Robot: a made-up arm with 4 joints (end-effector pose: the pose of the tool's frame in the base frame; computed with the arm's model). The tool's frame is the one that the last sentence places. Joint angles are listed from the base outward.
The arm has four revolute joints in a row. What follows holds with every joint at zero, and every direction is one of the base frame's. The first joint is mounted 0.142 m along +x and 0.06 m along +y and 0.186 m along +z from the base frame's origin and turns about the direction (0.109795, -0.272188, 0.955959), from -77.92 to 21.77 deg. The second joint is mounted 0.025 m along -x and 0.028 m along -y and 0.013 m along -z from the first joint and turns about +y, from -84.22 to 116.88 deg. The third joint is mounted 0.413 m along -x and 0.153 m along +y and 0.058 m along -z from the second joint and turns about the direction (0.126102, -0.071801, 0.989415), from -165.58 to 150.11 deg. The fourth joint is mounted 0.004 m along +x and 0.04 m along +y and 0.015 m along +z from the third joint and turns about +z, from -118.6 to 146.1 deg. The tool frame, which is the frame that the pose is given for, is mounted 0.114 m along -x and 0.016 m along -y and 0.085 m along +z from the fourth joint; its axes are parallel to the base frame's.
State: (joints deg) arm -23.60 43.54 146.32 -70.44
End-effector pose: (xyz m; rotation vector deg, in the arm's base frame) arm -0.1391 0.1582 0.5178 51.33 34.32 41.03
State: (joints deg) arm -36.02 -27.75 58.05 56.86
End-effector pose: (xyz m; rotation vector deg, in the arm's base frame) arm -0.1727 0.3048 0.0731 -20.17 -7.39 81.99
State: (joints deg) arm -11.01 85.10 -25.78 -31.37
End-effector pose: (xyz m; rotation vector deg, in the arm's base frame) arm 0.1862 0.3187 0.6323 -40.52 85.67 -51.24
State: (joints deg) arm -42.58 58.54 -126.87 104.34
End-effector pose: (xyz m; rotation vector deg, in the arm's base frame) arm 0.1489 0.2989 0.6088 7.38 86.71 -56.91
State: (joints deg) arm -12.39 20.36 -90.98 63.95
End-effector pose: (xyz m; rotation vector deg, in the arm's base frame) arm -0.2420 0.3132 0.4015 -9.31 34.78 -36.86
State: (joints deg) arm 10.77 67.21 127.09 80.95
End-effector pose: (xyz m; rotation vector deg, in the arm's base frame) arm -0.0177 0.1780 0.4971 -90.31 29.47 -123.43
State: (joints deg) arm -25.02 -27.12 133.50 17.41
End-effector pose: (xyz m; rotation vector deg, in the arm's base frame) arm -0.1502 0.2232 0.0683 -14.06 -10.72 128.60
